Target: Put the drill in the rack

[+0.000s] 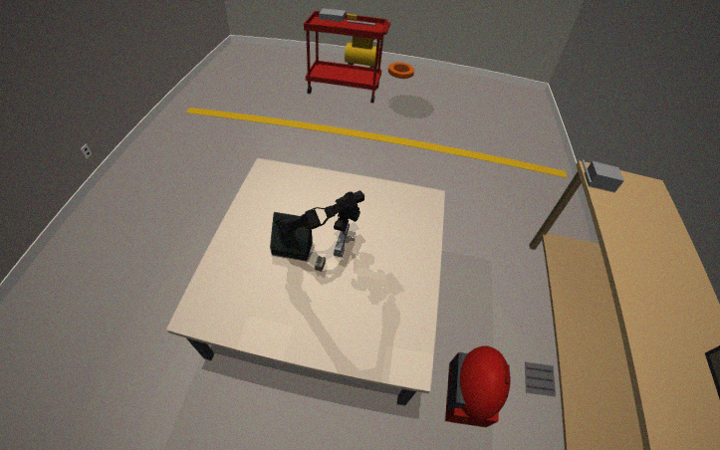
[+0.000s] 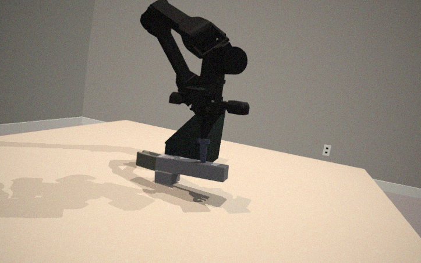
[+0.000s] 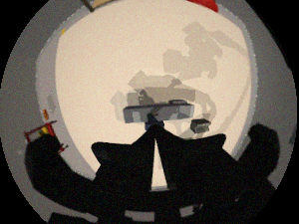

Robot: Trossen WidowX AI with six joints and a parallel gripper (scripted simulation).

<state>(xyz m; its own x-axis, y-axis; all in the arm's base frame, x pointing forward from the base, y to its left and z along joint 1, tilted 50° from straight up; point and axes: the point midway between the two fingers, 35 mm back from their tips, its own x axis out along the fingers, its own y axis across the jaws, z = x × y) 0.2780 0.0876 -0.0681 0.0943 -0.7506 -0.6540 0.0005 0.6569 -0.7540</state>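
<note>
The dark blue key lies 30 mm below my gripper tip. Round my gripper tip: dark olive rack: 70 mm behind, 190 mm to the right, 120 mm below; then grey block: 30 mm to the right, 90 mm below; then tan drill: 50 mm to the right, 80 mm below.
</note>
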